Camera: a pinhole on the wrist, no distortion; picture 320 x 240 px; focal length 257.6 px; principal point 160.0 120.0 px. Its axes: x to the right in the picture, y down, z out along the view. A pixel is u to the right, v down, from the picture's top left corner.
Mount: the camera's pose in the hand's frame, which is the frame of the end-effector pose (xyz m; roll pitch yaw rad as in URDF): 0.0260 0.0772 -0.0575 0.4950 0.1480 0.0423
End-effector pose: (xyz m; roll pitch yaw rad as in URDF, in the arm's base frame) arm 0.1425 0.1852 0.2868 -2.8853 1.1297 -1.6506
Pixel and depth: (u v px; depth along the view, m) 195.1 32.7 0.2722
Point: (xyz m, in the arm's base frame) 0.3045 0.2139 0.1562
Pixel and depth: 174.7 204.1 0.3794
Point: 0.2356 0.4211 0.0525
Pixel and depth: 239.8 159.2 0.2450
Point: 0.1916 0.2636 0.0944
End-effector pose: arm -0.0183 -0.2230 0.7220 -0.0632 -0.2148 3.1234
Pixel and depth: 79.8 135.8 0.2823
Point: 0.0450 -0.1938 0.9249
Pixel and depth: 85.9 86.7 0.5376
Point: 0.1216 -0.0085 1.1172
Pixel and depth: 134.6 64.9 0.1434
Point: -0.0379 -0.2084 0.7836
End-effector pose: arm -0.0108 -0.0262 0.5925 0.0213 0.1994 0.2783
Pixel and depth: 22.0 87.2 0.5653
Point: -0.0319 -0.3168 1.0612
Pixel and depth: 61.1 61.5 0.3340
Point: 0.0226 -0.1792 0.8120
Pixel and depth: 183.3 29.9 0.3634
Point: 0.1850 -0.1867 0.7570
